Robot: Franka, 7 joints.
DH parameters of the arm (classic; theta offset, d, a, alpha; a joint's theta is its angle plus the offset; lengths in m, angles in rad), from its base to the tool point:
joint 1: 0 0.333 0 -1.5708
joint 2: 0 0 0 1.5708
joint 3: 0 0.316 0.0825 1.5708
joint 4: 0 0 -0.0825 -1.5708
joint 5: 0 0.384 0 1.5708
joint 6: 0 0 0.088 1.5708
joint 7: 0 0.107 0 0
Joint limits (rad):
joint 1: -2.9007..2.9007
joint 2: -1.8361..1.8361
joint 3: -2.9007..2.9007
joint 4: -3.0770..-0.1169
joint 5: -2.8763..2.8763
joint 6: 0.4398..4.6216
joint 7: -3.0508..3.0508
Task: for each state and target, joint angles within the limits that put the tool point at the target. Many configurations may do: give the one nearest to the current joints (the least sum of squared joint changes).
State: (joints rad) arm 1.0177 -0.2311 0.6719 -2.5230 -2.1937 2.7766 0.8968
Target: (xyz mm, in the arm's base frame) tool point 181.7 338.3 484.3
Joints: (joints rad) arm 0.7173 -0.6436 0.2623 -2.5926 -2.2330 2.7581 0.8968
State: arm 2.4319 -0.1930 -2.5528 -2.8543 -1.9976 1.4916 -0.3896
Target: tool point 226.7 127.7 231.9
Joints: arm 2.9007 -0.0030 -1.8760 -3.0770 -1.8367 1.1829 -0.3896
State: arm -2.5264 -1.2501 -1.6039 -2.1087 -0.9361 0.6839 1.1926
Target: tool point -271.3 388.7 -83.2
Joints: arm -1.9805 -1.8361 -2.0286 -1.5814 -1.2208 1.2053 1.1926
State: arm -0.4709 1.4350 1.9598 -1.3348 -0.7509 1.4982 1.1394
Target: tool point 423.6 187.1 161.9
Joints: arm -0.8050 1.5134 1.3667 -1.9374 -0.7094 1.1059 1.1394
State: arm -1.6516 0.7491 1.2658 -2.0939 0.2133 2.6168 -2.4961
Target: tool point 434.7 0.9 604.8
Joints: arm -1.8286 1.1507 2.1796 -2.3418 0.2181 2.4306 -2.4961
